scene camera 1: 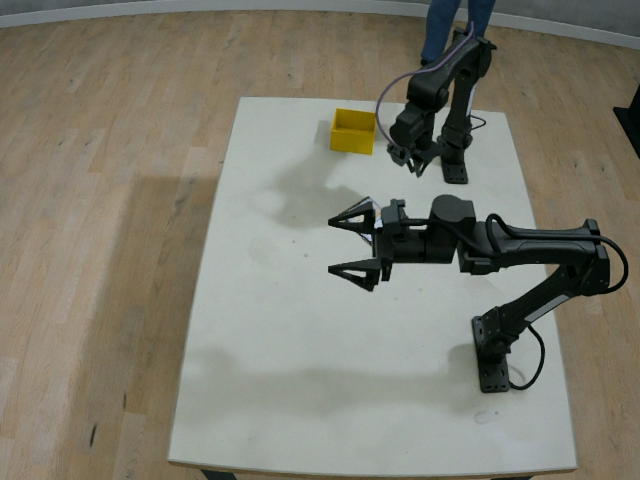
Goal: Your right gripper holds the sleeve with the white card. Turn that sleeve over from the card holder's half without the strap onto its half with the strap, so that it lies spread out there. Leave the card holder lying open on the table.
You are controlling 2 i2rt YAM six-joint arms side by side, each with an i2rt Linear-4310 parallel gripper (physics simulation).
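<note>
The card holder (368, 237) lies on the table, mostly hidden behind my left gripper. A dark edge and pale, bluish parts of it show; its strap, its two halves and the sleeve with the white card cannot be told apart. My left gripper (329, 245) is open wide and empty, above the table, with its upper finger across the view of the card holder. My right gripper (416, 172) points down, behind and to the right of the card holder in the picture. Its fingers are close together, and no sleeve shows at their tips.
A yellow open box (352, 144) stands on the table (289, 330) near its back edge, left of the right arm. The left arm reaches in from the right side of the picture. A person's legs (439, 31) show behind the table.
</note>
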